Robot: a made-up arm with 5 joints.
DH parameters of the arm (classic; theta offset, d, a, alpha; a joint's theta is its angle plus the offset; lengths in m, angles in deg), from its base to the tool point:
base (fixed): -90 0.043 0 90
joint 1: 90 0.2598 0.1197 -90
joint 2: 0 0.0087 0.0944 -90
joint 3: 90 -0.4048 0.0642 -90
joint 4: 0 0.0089 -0.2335 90
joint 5: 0 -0.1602 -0.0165 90
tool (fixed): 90 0.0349 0 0
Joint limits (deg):
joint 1: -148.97..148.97
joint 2: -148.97..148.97
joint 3: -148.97..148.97
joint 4: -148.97..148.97
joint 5: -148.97..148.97
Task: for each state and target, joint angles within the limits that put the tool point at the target. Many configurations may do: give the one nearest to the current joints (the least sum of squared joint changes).
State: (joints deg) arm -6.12 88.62 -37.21 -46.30 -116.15
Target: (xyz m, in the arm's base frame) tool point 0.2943 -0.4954 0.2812
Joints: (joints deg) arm -42.00 129.18 -32.97 -91.55 -127.63
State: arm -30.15 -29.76 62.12 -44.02 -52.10
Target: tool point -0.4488 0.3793 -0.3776
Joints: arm -46.07 -71.09 70.47 -74.44 -51.83
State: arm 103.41 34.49 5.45 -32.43 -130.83
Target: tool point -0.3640 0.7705 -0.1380
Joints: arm 97.58 75.90 9.58 -32.05 -129.50
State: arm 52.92 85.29 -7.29 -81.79 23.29
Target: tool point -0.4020 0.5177 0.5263
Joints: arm 71.94 69.21 13.20 -116.31 32.47
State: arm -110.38 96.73 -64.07 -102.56 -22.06
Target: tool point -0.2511 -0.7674 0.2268
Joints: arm -68.38 51.05 -66.33 -128.02 -12.99
